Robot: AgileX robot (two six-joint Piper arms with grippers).
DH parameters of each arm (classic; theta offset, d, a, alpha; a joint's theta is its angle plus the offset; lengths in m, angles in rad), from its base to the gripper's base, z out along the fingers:
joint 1: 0 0.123 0 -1.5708
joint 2: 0.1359 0 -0.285 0
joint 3: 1.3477 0 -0.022 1.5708
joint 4: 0 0.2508 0 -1.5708
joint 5: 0 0 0.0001 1.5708
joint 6: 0 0.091 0 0
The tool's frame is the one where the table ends.
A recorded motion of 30 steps. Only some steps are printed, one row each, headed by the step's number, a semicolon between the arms.
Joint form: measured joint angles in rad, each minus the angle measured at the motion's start. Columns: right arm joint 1, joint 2, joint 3, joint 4, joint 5, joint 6; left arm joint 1, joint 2, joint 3, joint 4, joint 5, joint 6.
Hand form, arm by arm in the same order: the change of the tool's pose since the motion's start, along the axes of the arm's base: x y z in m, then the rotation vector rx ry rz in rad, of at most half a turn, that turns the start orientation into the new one. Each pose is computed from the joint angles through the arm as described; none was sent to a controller.
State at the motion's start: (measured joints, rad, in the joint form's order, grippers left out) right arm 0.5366 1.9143 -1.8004 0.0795 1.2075 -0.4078; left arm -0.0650 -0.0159 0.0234 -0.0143 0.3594 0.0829
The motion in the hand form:
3: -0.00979 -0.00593 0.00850 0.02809 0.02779 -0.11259; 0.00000 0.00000 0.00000 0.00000 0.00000 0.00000
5: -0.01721 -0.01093 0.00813 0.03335 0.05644 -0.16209; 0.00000 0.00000 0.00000 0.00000 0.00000 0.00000
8: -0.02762 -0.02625 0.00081 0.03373 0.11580 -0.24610; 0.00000 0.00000 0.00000 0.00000 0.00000 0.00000
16: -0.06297 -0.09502 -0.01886 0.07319 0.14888 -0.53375; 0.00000 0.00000 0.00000 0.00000 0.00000 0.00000
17: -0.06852 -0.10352 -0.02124 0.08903 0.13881 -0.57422; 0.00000 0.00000 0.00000 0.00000 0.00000 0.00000
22: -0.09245 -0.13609 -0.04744 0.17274 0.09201 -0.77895; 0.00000 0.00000 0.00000 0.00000 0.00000 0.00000
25: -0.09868 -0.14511 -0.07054 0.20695 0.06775 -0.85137; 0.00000 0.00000 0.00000 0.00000 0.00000 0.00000
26: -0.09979 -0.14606 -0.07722 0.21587 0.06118 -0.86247; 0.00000 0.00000 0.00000 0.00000 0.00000 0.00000
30: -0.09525 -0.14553 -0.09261 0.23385 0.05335 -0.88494; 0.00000 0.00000 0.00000 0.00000 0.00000 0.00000
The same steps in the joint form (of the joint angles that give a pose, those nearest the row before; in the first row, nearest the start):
3: 0.0000 -0.0437 0.0317 -0.0015 0.0127 0.1207; 0.0000 0.0000 0.0000 0.0000 0.0000 0.0000
5: -0.0022 -0.0730 0.0741 0.0025 0.0177 0.1708; 0.0000 0.0000 0.0000 0.0000 0.0000 0.0000
8: -0.0266 -0.1233 0.1703 0.0176 0.0176 0.2316; 0.0000 0.0000 0.0000 0.0000 0.0000 0.0000
16: -0.1625 -0.3416 0.5267 0.0198 -0.1143 0.3772; 0.0000 0.0000 0.0000 0.0000 0.0000 0.0000
17: -0.1814 -0.3745 0.5752 0.0198 -0.1463 0.3979; 0.0000 0.0000 0.0000 0.0000 0.0000 0.0000
22: -0.2599 -0.4949 0.8171 0.0211 -0.3473 0.5184; 0.0000 0.0000 0.0000 0.0000 0.0000 0.0000
25: -0.2837 -0.5081 0.9312 0.0236 -0.4836 0.5600; 0.0000 0.0000 0.0000 0.0000 0.0000 0.0000
26: -0.2858 -0.5058 0.9591 0.0267 -0.5234 0.5654; 0.0000 0.0000 0.0000 0.0000 0.0000 0.0000
30: -0.2880 -0.4689 0.9923 0.0392 -0.6089 0.5735; 0.0000 0.0000 0.0000 0.0000 0.0000 0.0000

